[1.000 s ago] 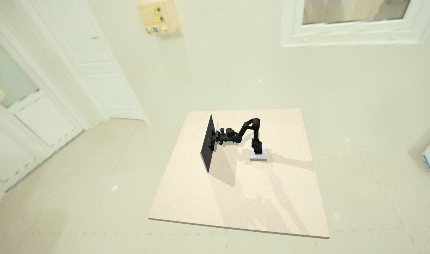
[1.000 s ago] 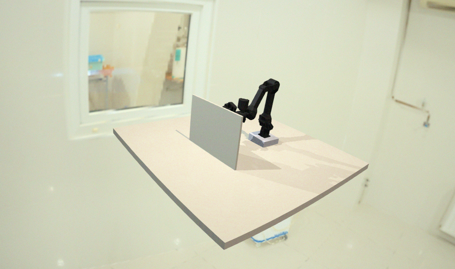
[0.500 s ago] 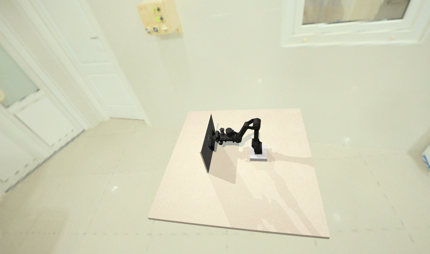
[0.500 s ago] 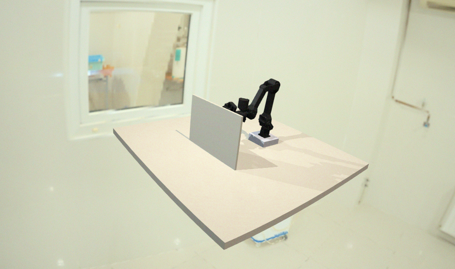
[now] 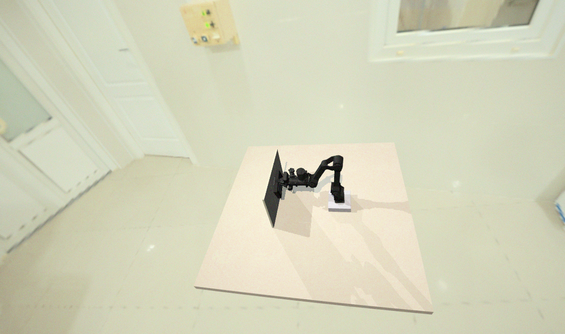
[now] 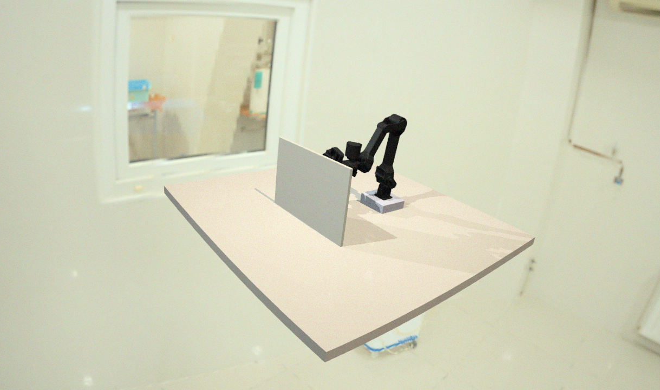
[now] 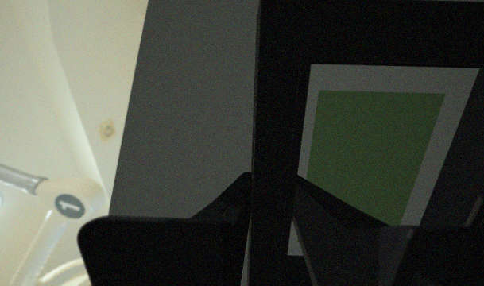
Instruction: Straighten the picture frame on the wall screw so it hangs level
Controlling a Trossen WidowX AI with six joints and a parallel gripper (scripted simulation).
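Right now the picture frame is 5 cm below my gripper tip and 2 cm to the right of it. The rest, counted from my gripper tip: wall panel: 6 cm below, 1 cm to the right, 1 cm ahead.
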